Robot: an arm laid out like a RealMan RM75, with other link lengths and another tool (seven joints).
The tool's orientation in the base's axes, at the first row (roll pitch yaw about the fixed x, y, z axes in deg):
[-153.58 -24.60 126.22]
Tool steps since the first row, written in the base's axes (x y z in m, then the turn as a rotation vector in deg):
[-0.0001 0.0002 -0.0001 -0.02 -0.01 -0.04]
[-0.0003 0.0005 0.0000 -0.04 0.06 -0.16]
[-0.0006 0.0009 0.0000 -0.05 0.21 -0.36]
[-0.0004 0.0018 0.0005 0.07 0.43 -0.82]
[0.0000 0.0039 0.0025 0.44 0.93 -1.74]
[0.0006 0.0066 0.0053 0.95 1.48 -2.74]
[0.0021 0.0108 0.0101 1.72 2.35 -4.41]
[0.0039 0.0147 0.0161 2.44 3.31 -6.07]
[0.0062 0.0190 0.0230 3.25 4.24 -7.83]
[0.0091 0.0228 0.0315 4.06 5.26 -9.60]
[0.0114 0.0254 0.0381 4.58 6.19 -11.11]
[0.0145 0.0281 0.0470 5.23 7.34 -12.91]
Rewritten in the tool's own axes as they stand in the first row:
[0.0002 0.0001 0.0001 -0.01 0.00 0.04]
[0.0005 0.0002 0.0002 0.00 0.08 0.16]
[0.0010 0.0002 0.0004 0.03 0.26 0.33]
[0.0017 0.0008 -0.0001 -0.06 0.67 0.64]
[0.0039 0.0016 -0.0019 -0.28 1.60 1.20]
[0.0067 0.0027 -0.0044 -0.57 2.70 1.74]
[0.0110 0.0045 -0.0090 -1.04 4.43 2.68]
[0.0154 0.0059 -0.0148 -1.41 6.20 3.65]
[0.0202 0.0074 -0.0216 -1.90 8.04 4.65]
[0.0249 0.0083 -0.0301 -2.32 9.94 5.66]
[0.0284 0.0088 -0.0367 -2.54 11.50 6.63]
[0.0324 0.0089 -0.0456 -2.80 13.41 7.76]

